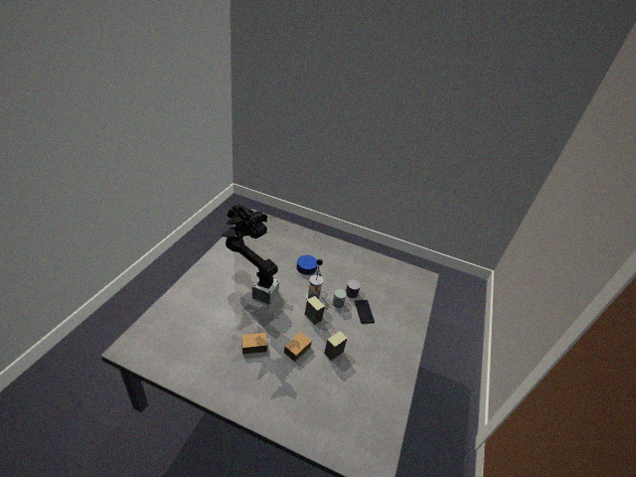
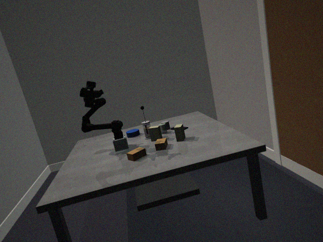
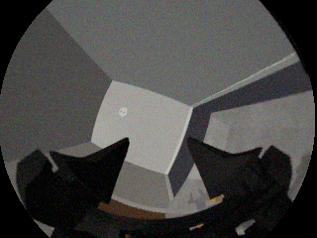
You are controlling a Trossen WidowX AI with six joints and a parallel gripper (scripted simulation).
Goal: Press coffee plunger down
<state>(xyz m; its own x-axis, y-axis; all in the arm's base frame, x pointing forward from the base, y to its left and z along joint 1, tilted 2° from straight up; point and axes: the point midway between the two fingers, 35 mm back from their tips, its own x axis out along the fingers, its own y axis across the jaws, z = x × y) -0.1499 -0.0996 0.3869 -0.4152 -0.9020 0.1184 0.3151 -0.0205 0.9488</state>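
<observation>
My gripper tip is 40 cm short of the coffee press, 35 cm above it and 23 cm to the right of it. The rest, counted from my gripper tip: blue disc: 46 cm below, 42 cm to the left, 30 cm ahead; black flat plate: 68 cm ahead, 48 cm below, 22 cm to the left.
</observation>
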